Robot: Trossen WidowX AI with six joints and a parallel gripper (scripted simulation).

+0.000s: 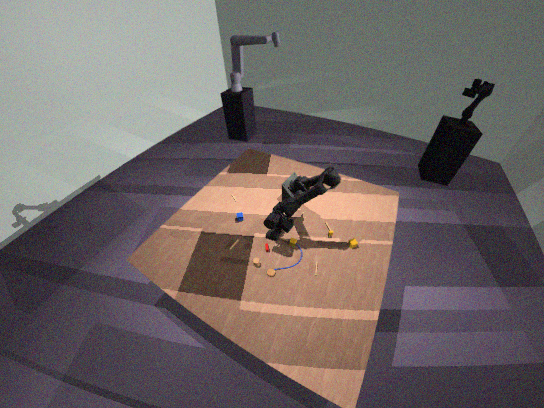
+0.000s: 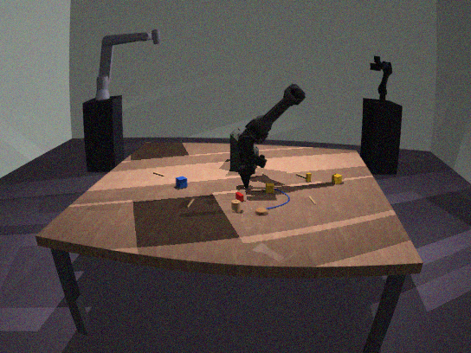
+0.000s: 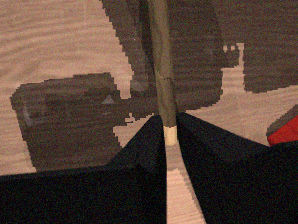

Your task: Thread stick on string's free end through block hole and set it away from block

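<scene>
The red piece lies 80 mm ahead of my gripper tip and 30 mm to the right of it. The rest, counted from my gripper tip: blue cube (60 mm behind, 270 mm to the right); wooden cylinder (190 mm ahead, 40 mm to the right); round wooden button (210 mm ahead, 50 mm to the left, 10 mm below).
</scene>
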